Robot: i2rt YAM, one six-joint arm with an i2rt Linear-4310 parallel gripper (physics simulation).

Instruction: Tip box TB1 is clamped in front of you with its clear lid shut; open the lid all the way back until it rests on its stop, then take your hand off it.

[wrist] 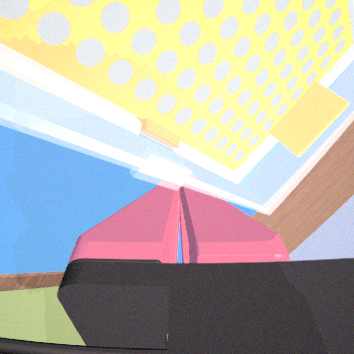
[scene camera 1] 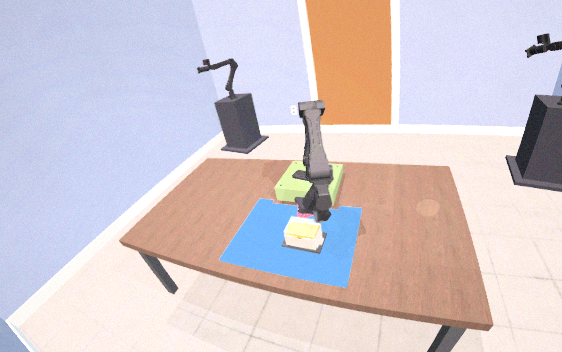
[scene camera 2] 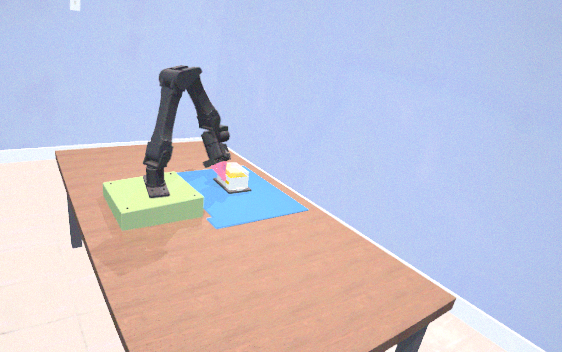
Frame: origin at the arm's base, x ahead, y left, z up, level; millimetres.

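Seen in the pictures: gripper, fingertip midpoint: (wrist: 179,177) (scene camera 1: 297,220) (scene camera 2: 224,181); arm's base, origin of the base link: (scene camera 2: 155,186).
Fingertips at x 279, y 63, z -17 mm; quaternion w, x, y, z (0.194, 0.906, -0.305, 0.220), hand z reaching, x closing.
Observation:
Pixels of each thing's top centre, then the offset from my fingertips to it. "*": a spot on its surface instead. Level surfaces: height alone.
- Tip box TB1, middle of its top: (wrist: 320,64) (scene camera 1: 301,225) (scene camera 2: 233,166) 52 mm ahead, 53 mm left, 39 mm up
- clear tab, surface spot: (wrist: 162,169) * 10 mm ahead, 65 mm left, 39 mm up
- blue mat, its level: 44 mm down
- brown table, its level: 47 mm down
Tip box TB1 (scene camera 1: 303,242) (scene camera 2: 240,183) (wrist: 210,166) is a white box with a yellow perforated top, on a dark base plate. Its clear lid (wrist: 227,196) is slightly raised on the gripper's side: in the wrist view its edge stands apart from the box's white rim, with a pale band between. The lid's far side is hard to make out. My gripper (scene camera 1: 304,215) (scene camera 2: 226,173) (wrist: 179,177) is shut, its pink fingertips together with nothing between them. The tips are at the clear tab (wrist: 162,169) on the lid's edge and appear to touch it.
The box's base plate sits on a blue mat (scene camera 1: 252,240) (scene camera 2: 255,205) on the brown table (scene camera 1: 400,250) (scene camera 2: 280,280). The arm stands on a green block (scene camera 1: 287,192) (scene camera 2: 160,214) behind the mat. Two other arms on dark pedestals (scene camera 1: 239,122) (scene camera 1: 542,140) stand beyond the table.

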